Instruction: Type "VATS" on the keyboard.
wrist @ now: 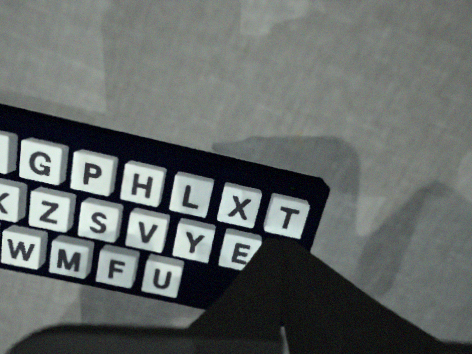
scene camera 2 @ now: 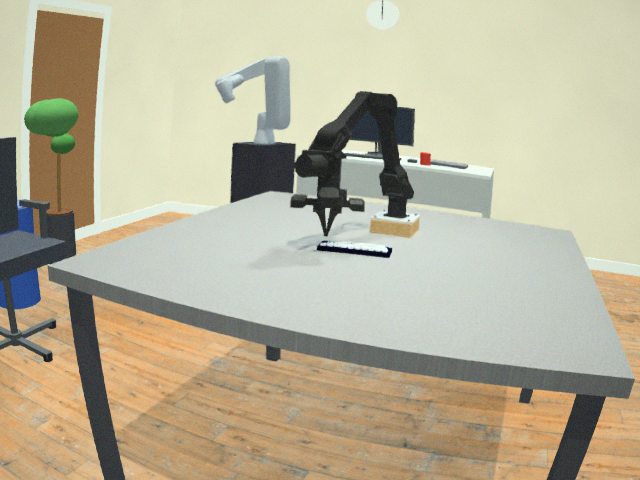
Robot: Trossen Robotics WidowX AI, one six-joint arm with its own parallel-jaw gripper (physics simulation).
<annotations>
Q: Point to a T key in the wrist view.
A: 286, 215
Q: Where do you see a V key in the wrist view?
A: At 147, 230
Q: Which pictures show the gripper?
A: The wrist view and scene camera 2: all of them.
</annotations>
